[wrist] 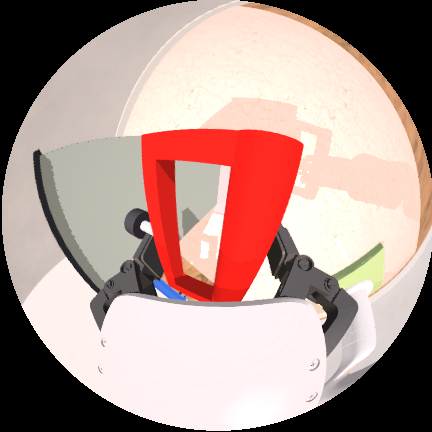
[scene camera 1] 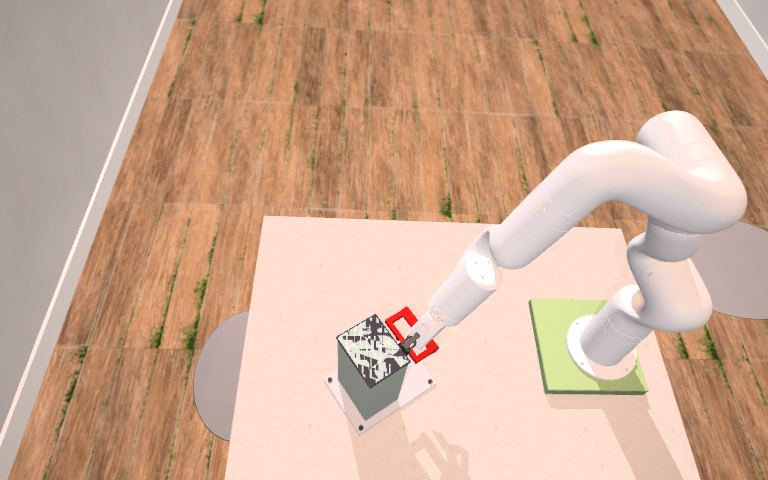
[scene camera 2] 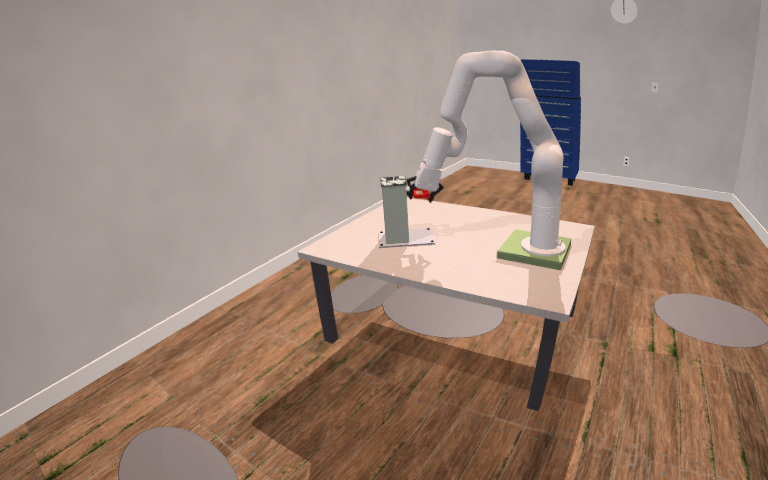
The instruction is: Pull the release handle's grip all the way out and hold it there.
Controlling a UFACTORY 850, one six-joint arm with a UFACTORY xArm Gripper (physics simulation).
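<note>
The release handle's red grip is a rectangular frame with a thick outer bar. It is close beside the upper part of a tall grey-green post. In the wrist view a black collar and a short stretch of white rod show between post and grip. My gripper is open around the grip, with one finger on the post side and one on the outer side. The fingertips are partly hidden behind the red frame, so contact cannot be told.
The post stands on a white bolted plate on the pale table. The arm's base is on a green block. A blue cabinet stands on the floor behind the arm.
</note>
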